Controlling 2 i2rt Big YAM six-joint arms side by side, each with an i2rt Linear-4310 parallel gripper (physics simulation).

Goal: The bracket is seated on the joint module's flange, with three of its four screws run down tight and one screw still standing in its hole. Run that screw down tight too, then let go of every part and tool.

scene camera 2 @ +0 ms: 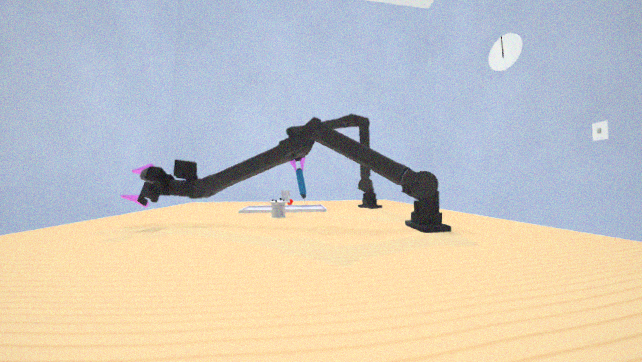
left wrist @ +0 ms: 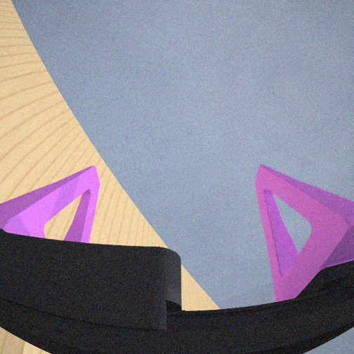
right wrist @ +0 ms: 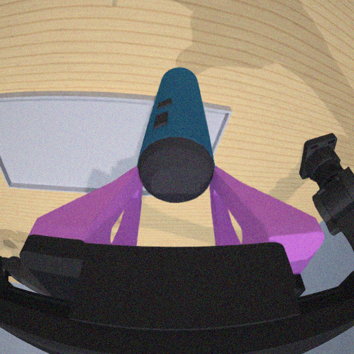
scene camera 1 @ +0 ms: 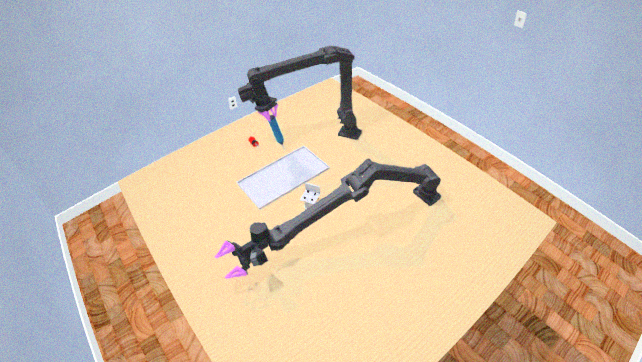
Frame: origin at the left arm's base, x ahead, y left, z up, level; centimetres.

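Seen in the pictures: left gripper, fingertip midpoint: point(scene camera 2: 127, 183) point(scene camera 1: 220, 268); right gripper, fingertip midpoint: point(scene camera 2: 299, 171) point(scene camera 1: 272, 119); left arm's base, link origin: point(scene camera 2: 426, 228) point(scene camera 1: 426, 195); right arm's base, link origin: point(scene camera 2: 369, 207) point(scene camera 1: 349, 133).
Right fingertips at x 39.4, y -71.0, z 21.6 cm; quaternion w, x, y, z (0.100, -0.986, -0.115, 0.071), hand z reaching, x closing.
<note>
Pixels of each thing's top centre, then the offset from my right fingertips to it.
- small grey joint module, top centre: point(scene camera 2: 278, 201) point(scene camera 1: 310, 196) dy +42.1, dx +7.8, dz -15.2 cm
- blue electric screwdriver, top centre: point(scene camera 1: 275, 115) point(scene camera 2: 301, 168) dy +0.3, dx -1.5, dz +1.9 cm
- pale shallow tray, top centre: point(scene camera 1: 282, 174) point(scene camera 2: 284, 206) dy +17.8, dx +7.5, dz -20.0 cm
- black screwdriver, top centre: point(scene camera 1: 254, 140) point(scene camera 2: 289, 199) dy -12.4, dx +6.9, dz -18.2 cm
The white bracket point(scene camera 1: 313, 188) point(scene camera 2: 285, 194) sits on the small grey joint module point(scene camera 1: 308, 205) point(scene camera 2: 278, 210), with its plate upright. Dark screw heads show on the flange; which one stands proud is too small to tell. My right gripper point(scene camera 1: 272, 118) point(scene camera 2: 299, 168) point(right wrist: 175, 175) is shut on the blue electric screwdriver point(scene camera 1: 276, 132) point(scene camera 2: 301, 183) point(right wrist: 177, 120), which hangs slightly tilted, tip down, above the table behind the tray and away from the bracket. My left gripper point(scene camera 1: 222, 266) point(scene camera 2: 128, 184) point(left wrist: 177, 174) is open and empty, raised near the table's left side.
A pale shallow tray point(scene camera 1: 280, 176) point(scene camera 2: 250, 209) point(right wrist: 65, 140) lies behind the module. A red and black screwdriver point(scene camera 1: 253, 141) point(scene camera 2: 290, 202) lies beyond the tray. In scene camera 1 the left arm's forearm point(scene camera 1: 315, 211) passes close in front of the module.
</note>
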